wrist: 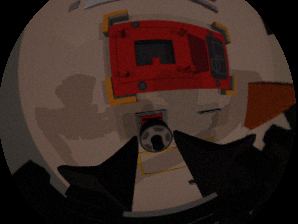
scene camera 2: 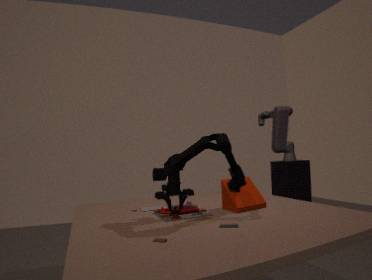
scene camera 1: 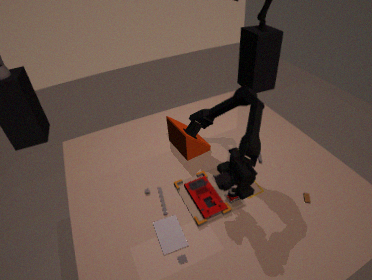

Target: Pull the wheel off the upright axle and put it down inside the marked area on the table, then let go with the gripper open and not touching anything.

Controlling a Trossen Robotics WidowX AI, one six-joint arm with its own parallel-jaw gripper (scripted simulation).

I see my gripper (wrist: 155, 136) and a sheet (scene camera 1: 170, 235).
